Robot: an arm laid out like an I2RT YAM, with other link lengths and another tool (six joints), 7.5 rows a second.
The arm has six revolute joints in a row. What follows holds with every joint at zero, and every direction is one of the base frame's. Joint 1 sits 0.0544 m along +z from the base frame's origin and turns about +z. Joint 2 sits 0.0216 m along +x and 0.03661 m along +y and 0.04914 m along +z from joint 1 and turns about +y. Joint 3 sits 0.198 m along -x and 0.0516 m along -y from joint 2 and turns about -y. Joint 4 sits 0.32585 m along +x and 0.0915 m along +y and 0.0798 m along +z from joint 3 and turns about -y. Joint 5 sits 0.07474 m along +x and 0.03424 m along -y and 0.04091 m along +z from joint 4 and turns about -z. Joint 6 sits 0.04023 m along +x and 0.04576 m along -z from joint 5 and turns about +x. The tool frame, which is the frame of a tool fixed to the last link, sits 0.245 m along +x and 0.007 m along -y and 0.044 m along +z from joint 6; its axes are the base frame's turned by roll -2.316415, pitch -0.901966 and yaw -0.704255 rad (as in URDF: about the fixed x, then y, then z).
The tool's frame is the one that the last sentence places.
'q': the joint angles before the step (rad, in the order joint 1, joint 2, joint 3, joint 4, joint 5, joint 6). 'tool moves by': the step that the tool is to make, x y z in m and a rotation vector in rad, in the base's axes. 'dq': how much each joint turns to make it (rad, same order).
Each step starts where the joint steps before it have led.
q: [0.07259 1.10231 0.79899 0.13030 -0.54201 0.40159]
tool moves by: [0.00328 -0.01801 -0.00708 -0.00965 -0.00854 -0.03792]
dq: [-0.02440 -0.01836 -0.03765 0.02267 0.01505 -0.00894]
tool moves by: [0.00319 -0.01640 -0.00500 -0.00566 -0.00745 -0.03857]
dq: [-0.01902 -0.01477 -0.03036 0.02132 0.02026 -0.00301]
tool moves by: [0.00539 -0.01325 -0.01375 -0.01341 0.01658 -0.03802]
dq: [-0.00960 0.00919 -0.01215 0.00022 0.03025 -0.00893]
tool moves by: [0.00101 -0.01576 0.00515 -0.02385 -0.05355 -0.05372]
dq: [-0.00356 -0.02951 -0.05069 0.06641 0.05350 -0.01816]
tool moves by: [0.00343 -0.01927 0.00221 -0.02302 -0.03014 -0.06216]
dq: [-0.00716 -0.01319 -0.02607 0.03601 0.05754 -0.01751]
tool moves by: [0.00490 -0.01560 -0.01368 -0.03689 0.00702 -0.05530]
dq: [-0.00117 0.01364 -0.01342 0.00933 0.05832 -0.03152]
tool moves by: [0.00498 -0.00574 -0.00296 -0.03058 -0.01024 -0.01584]
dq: [-0.00423 0.02905 0.00881 0.02142 0.01559 -0.03015]
